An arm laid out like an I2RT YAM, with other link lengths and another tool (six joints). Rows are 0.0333 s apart.
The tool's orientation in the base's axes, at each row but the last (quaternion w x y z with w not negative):
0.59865 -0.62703 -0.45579 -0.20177
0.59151 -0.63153 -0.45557 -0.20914
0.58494 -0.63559 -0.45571 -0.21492
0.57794 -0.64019 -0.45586 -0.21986
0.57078 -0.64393 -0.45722 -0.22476
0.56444 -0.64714 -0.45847 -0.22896
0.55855 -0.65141 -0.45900 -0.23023
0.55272 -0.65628 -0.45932 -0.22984
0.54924 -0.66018 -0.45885 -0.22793
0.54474 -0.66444 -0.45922 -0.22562
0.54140 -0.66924 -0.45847 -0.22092
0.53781 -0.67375 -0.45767 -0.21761
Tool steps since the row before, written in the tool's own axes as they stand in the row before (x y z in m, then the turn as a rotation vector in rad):
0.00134 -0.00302 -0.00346 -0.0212 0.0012 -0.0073
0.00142 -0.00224 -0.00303 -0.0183 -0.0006 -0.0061
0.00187 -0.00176 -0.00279 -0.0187 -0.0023 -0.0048
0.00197 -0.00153 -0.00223 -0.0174 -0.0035 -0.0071
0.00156 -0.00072 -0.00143 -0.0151 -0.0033 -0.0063
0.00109 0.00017 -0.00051 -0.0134 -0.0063 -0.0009
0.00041 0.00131 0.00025 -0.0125 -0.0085 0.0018
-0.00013 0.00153 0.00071 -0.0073 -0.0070 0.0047
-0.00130 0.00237 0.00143 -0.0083 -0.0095 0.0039
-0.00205 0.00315 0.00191 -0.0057 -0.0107 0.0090
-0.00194 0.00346 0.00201 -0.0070 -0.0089 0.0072
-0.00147 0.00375 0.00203 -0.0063 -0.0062 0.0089
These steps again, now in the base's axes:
-0.00077 -0.00319 0.00348 -0.0076 -0.0137 -0.0161
-0.00030 -0.00263 0.00303 -0.0079 -0.0118 -0.0131
0.00018 -0.00218 0.00309 -0.0099 -0.0109 -0.0127
0.00023 -0.00158 0.00294 -0.0097 -0.0127 -0.0105
0.00047 -0.00088 0.00200 -0.0086 -0.0112 -0.0089
0.00078 -0.00010 0.00093 -0.0115 -0.0057 -0.0074
0.00126 0.00043 -0.00041 -0.0136 -0.0030 -0.0063
0.00110 0.00067 -0.00109 -0.0104 0.0016 -0.0036
0.00112 0.00093 -0.00269 -0.0129 0.0005 -0.0029
0.00134 0.00108 -0.00385 -0.0137 0.0061 -0.0018
0.00161 0.00116 -0.00398 -0.0124 0.0040 -0.0032
0.00207 0.00130 -0.00379 -0.0101 0.0058 -0.0046

